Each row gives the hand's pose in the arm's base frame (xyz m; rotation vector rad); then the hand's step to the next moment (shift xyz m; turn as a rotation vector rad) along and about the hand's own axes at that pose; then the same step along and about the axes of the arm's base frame.
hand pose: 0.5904 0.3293 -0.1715 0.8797 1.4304 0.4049
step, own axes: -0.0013 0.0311 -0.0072 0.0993 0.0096 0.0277
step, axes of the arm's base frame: 0.0009 0.0209 0.0242 0.0432 0.0698 -0.0631
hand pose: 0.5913 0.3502 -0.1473 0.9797 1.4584 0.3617
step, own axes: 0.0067 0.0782 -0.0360 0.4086 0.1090 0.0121
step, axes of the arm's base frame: -0.0054 0.0628 0.0591 0.1074 0.3618 -0.1912
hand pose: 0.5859 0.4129 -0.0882 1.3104 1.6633 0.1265
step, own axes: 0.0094 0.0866 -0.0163 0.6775 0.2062 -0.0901
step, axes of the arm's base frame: 0.0482 0.0506 0.0544 0.1158 0.6605 -0.2449
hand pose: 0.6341 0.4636 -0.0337 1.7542 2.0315 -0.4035
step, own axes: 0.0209 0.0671 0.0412 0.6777 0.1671 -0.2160
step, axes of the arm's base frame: 0.0690 0.0090 -0.0424 0.0613 0.7149 -0.1379
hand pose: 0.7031 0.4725 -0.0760 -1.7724 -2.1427 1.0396
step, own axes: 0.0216 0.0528 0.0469 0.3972 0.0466 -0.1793
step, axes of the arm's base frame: 0.0107 0.0037 -0.0730 0.0235 0.4375 -0.0107
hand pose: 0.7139 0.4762 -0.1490 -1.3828 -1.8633 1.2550
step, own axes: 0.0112 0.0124 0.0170 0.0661 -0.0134 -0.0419
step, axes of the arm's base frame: -0.0120 0.0047 -0.0200 0.0038 0.0761 0.0224
